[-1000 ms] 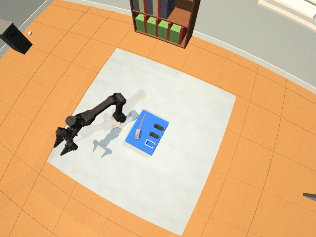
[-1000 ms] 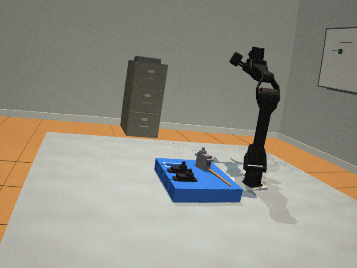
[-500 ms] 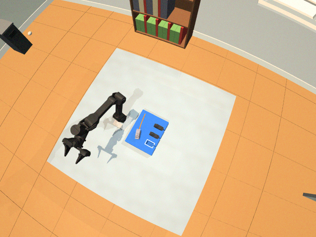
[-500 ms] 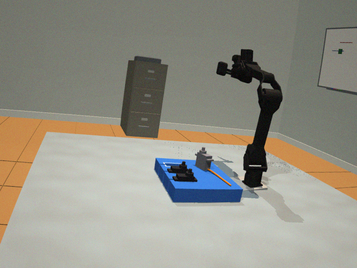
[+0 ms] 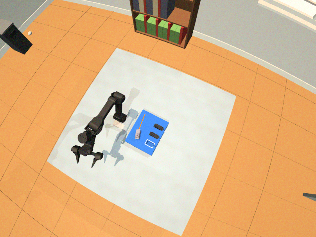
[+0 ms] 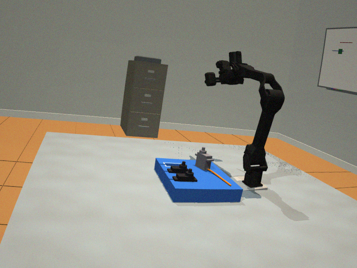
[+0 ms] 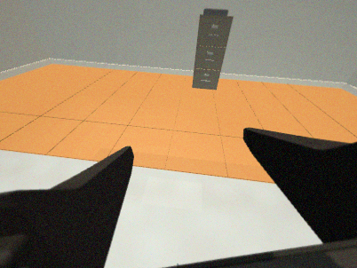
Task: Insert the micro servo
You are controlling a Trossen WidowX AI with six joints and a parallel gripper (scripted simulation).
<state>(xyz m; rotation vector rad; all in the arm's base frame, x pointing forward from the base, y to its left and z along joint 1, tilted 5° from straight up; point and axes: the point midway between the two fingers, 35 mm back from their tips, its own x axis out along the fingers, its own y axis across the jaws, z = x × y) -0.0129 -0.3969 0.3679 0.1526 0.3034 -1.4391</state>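
The deck lies 390 mm to the left of my gripper tip, 350 mm below it and 190 mm ahead of it.
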